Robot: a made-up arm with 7 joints. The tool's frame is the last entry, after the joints. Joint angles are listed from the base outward. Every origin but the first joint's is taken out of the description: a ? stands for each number. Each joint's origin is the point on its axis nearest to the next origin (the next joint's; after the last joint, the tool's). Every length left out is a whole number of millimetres.
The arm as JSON. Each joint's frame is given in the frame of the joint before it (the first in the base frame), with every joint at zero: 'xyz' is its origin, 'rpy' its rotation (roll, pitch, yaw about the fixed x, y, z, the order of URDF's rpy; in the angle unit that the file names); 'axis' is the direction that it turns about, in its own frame. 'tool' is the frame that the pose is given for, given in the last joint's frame.
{
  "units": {
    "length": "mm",
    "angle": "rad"
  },
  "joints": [
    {
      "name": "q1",
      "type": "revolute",
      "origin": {
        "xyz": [
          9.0,
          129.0,
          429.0
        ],
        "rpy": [
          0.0,
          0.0,
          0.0
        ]
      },
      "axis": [
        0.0,
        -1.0,
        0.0
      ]
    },
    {
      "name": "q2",
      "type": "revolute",
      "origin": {
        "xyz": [
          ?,
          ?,
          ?
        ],
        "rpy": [
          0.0,
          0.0,
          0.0
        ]
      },
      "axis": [
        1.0,
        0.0,
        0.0
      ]
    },
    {
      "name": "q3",
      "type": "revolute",
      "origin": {
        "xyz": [
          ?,
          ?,
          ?
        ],
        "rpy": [
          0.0,
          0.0,
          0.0
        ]
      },
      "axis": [
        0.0,
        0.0,
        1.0
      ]
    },
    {
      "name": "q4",
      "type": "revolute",
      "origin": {
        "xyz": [
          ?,
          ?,
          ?
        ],
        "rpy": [
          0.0,
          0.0,
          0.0
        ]
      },
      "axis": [
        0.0,
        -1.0,
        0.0
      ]
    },
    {
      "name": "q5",
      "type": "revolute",
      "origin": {
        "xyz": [
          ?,
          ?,
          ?
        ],
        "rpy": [
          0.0,
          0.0,
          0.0
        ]
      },
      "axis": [
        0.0,
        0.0,
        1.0
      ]
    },
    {
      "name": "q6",
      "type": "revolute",
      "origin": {
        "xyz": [
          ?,
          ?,
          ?
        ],
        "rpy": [
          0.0,
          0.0,
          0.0
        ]
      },
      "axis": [
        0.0,
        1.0,
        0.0
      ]
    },
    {
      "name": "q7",
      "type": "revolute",
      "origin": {
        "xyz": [
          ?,
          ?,
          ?
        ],
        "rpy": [
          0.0,
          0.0,
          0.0
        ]
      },
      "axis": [
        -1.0,
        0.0,
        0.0
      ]
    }
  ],
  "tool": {
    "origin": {
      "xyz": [
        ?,
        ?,
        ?
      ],
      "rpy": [
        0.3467,
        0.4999,
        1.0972
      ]
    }
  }
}
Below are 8 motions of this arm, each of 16 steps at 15 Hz.
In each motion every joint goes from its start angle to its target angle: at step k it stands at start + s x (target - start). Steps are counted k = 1, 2, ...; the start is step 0. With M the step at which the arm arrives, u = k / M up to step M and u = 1 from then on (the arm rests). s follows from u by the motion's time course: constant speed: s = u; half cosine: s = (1 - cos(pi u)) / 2; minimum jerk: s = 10 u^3 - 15 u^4 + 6 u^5.
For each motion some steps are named. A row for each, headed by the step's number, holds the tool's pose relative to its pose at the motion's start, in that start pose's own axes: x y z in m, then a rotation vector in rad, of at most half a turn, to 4 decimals.
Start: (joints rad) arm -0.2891 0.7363 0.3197 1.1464 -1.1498 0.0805 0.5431
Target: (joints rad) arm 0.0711 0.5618 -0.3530 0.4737 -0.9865 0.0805 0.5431
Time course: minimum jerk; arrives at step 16
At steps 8, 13, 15, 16:
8: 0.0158 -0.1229 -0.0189 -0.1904 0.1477 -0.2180
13: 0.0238 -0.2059 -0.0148 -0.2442 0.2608 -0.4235
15: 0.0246 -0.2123 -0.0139 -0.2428 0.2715 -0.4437
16: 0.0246 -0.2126 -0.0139 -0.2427 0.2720 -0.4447

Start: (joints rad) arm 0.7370 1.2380 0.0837 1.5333 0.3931 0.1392 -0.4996
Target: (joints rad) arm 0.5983 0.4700 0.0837 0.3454 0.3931 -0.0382 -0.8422
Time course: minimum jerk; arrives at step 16
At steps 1, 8, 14, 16:
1: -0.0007 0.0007 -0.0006 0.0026 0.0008 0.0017
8: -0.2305 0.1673 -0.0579 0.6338 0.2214 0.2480
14: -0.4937 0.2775 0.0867 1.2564 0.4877 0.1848
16: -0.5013 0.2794 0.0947 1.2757 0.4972 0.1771

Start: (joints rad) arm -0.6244 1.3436 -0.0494 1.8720 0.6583 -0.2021 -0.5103
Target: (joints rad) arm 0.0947 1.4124 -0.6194 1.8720 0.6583 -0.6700 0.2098
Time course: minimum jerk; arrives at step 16
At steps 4, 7, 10, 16:
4: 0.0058 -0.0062 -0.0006 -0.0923 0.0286 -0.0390
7: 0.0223 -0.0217 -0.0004 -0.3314 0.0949 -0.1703
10: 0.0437 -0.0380 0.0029 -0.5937 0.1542 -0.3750
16: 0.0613 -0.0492 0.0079 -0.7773 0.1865 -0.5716

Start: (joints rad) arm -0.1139 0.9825 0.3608 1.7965 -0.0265 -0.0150 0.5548
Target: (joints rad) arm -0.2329 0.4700 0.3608 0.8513 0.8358 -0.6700 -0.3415
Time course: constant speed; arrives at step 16
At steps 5, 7, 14, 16:
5: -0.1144 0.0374 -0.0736 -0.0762 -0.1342 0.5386
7: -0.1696 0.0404 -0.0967 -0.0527 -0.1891 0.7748
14: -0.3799 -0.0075 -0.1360 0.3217 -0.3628 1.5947
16: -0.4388 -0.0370 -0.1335 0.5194 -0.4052 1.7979

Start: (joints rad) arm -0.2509 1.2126 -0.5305 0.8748 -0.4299 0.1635 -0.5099
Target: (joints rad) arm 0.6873 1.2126 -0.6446 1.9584 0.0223 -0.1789 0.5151
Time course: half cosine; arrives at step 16
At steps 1, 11, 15, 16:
1: 0.0051 -0.0003 0.0009 -0.0117 0.0005 0.0105
11: 0.3106 0.1570 0.1819 -0.9363 -0.5695 0.2342
15: 0.3282 0.2274 0.2586 -1.0458 -0.8764 0.0548
16: 0.3281 0.2305 0.2622 -1.0479 -0.8906 0.0443

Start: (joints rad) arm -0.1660 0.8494 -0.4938 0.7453 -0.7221 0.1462 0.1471
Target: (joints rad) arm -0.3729 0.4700 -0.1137 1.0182 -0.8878 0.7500 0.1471
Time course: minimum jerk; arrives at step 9
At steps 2, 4, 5, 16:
2: 0.0020 -0.0143 0.0063 0.0036 0.0134 0.0274
4: 0.0062 -0.0681 0.0343 0.0202 0.0911 0.1481
5: 0.0053 -0.0975 0.0526 0.0335 0.1603 0.2290
16: -0.0036 -0.1427 0.0859 0.0689 0.3359 0.3834

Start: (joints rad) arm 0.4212 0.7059 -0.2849 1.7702 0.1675 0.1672 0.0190
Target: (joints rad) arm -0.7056 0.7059 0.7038 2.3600 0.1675 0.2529 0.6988
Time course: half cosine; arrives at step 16
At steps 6, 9, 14, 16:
6: -0.0397 0.0454 0.0668 0.0024 0.1507 -0.0055
9: -0.0621 0.0700 0.1426 0.0399 0.2977 -0.0659
14: -0.0662 0.0648 0.2383 0.1163 0.5291 -0.2192
16: -0.0653 0.0618 0.2473 0.1250 0.5575 -0.2398

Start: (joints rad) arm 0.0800 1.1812 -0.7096 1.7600 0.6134 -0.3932 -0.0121
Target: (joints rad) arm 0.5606 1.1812 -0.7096 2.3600 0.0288 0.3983 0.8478
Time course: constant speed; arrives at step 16
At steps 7, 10, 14, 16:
7: 0.0631 -0.1065 0.0342 0.0197 0.2617 -0.5127
10: 0.0776 -0.1521 0.0585 0.0938 0.3443 -0.7011
14: 0.0832 -0.2094 0.0969 0.2400 0.4249 -0.8999
16: 0.0801 -0.2356 0.1176 0.3267 0.4519 -0.9723

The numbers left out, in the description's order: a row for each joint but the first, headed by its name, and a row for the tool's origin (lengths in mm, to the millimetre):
q2: 8.0 0.0 16.0
q3: 0.0 10.0 -357.0
q4: 22.0 38.0 0.0
q5: -4.0 0.0 -310.0
q6: 10.0 14.0 0.0
q7: 0.0 0.0 0.0
tool: 0.0 -4.0 13.0

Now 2 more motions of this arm.
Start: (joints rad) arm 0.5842 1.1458 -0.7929 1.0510 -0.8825 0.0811 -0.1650
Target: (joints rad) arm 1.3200 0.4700 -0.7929 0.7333 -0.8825 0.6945 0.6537
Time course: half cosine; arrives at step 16
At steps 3, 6, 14, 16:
3: 0.0249 -0.0028 -0.0045 0.0210 0.0696 0.0389
6: 0.0999 -0.0009 -0.0131 0.0408 0.2507 0.1527
14: 0.3544 0.0953 0.0203 -0.1679 0.6705 0.4988
16: 0.3691 0.1048 0.0262 -0.1900 0.6878 0.5168

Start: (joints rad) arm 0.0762 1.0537 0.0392 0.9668 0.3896 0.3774 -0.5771
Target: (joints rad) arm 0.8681 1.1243 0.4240 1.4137 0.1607 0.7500 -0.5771
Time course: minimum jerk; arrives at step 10
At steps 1, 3, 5, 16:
1: 0.0029 -0.0016 0.0021 -0.0045 -0.0020 0.0067
3: 0.0559 -0.0224 0.0427 -0.0837 -0.0405 0.1310
5: 0.1712 -0.0176 0.1377 -0.2357 -0.1343 0.4210
16: 0.2933 0.1028 0.2646 -0.3990 -0.2691 0.9080

